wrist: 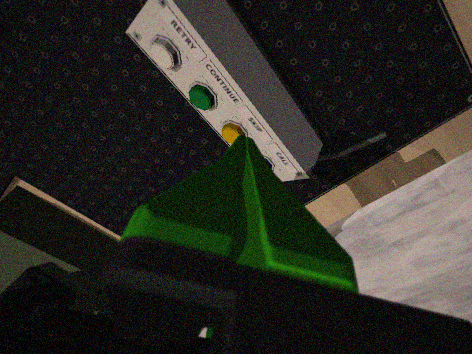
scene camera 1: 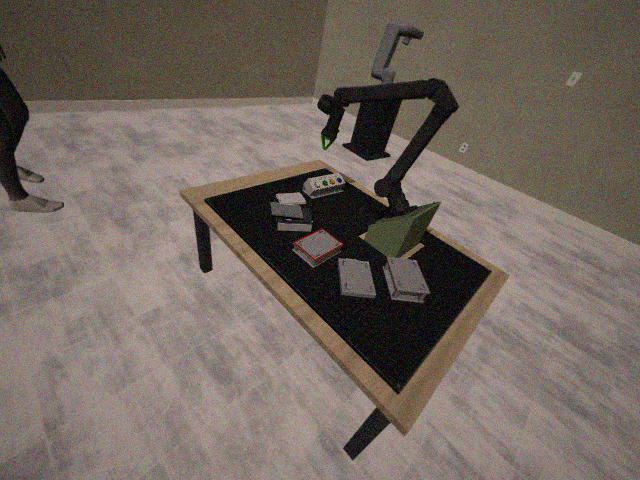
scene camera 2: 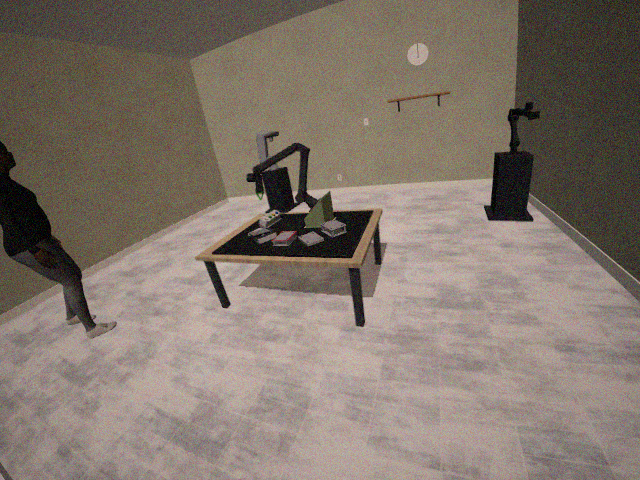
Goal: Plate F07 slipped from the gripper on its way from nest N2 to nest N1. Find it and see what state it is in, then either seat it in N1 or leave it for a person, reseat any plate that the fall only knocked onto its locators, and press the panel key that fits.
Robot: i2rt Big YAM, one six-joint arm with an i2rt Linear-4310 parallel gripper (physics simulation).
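Frame: origin at the arm's base, x right, y up, z back, level; metres.
Where they show: gripper, fingertip midpoint: [wrist: 242,147] [scene camera 1: 324,149] [scene camera 2: 260,200]; arm's base at its link origin: [wrist: 23,312] [scene camera 1: 401,213] [scene camera 2: 316,206].
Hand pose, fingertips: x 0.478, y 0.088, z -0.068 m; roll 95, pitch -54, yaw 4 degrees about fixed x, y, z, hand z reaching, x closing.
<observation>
Things, the pixels of their top centre, and the offset from my fingertips. "spot": a spot on its surface instead.
- yellow SKIP key at a spot on its surface: [wrist: 231,132] spot: dx -0.054, dy -0.146, dz +0.045 m
- panel at its top centre: [wrist: 235,111] [scene camera 1: 326,176] [scene camera 2: 269,213] dx -0.033, dy -0.133, dz +0.026 m
- white RETRY key at its top centre: [wrist: 162,56] dx -0.055, dy -0.143, dz -0.050 m
- green CONTINUE key at its top centre: [wrist: 200,100] dx -0.055, dy -0.143, dz +0.000 m
- dark grey plate at its top centre: [scene camera 1: 286,208] [scene camera 2: 258,230] dx -0.194, dy -0.134, dz -0.328 m
- grey block at a spot on its surface: [scene camera 1: 294,226] spot: dx -0.255, dy -0.189, dz -0.322 m
- red-edged plate at its top centre: [scene camera 1: 319,242] [scene camera 2: 284,235] dx -0.396, dy -0.171, dz -0.306 m
- flat grey plate at its top centre: [scene camera 1: 356,274] [scene camera 2: 310,236] dx -0.584, dy -0.191, dz -0.275 m
- grey stack at its top centre: [scene camera 1: 408,272] [scene camera 2: 332,223] dx -0.693, dy -0.155, dz -0.127 m
- small pale block at its top centre: [scene camera 1: 291,197] dx -0.043, dy -0.203, dz -0.192 m
My gripper [scene camera 1: 324,147] [scene camera 2: 260,197] [wrist: 242,147] is shut and empty, above the panel's end of the table. In the wrist view its tips overlap the lower edge of the yellow SKIP key [wrist: 231,132]. The panel [scene camera 1: 324,186] [scene camera 2: 269,219] also has a white RETRY key [wrist: 164,54] and a green CONTINUE key [wrist: 202,97]; the fingers hide the key at CALL. A dark grey plate [scene camera 1: 287,209] lies tilted over a grey block [scene camera 1: 294,226]. A red-edged plate [scene camera 1: 318,243] [scene camera 2: 284,237], a flat grey plate [scene camera 1: 356,277] [scene camera 2: 311,238] and a grey stack [scene camera 1: 406,276] [scene camera 2: 333,227] lie nearby. Plate and nest labels are unreadable.
A green wedge [scene camera 1: 395,234] [scene camera 2: 319,212] stands beside the arm's base. A small pale block [scene camera 1: 290,197] lies near the panel. The table has a wooden rim [scene camera 1: 268,286] [scene camera 2: 289,259]. A person [scene camera 1: 11,136] [scene camera 2: 28,227] stands off the table's left side.
</observation>
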